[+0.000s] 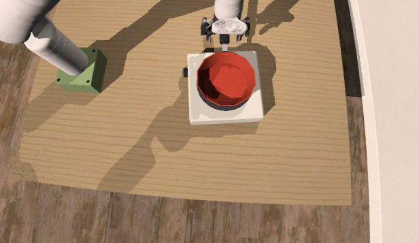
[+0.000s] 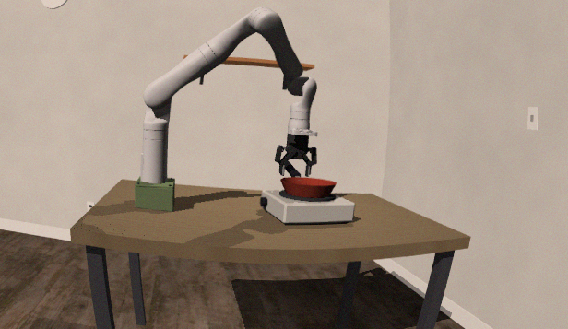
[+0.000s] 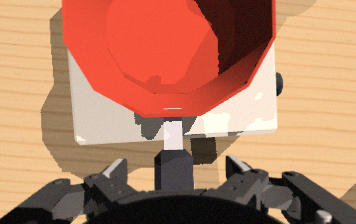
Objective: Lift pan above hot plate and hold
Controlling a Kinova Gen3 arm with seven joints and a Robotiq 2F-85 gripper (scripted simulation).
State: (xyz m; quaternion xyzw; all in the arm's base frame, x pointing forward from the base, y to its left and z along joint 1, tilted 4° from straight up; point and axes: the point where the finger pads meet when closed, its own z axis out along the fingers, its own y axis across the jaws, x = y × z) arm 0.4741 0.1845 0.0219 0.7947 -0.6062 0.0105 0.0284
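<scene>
Right now my hand is 70 mm to the left of the pan, 20 mm short of it and 20 mm above it. The rest, counted from my hand: hot plate 140 mm to the right, 90 mm below, 20 mm ahead.
</scene>
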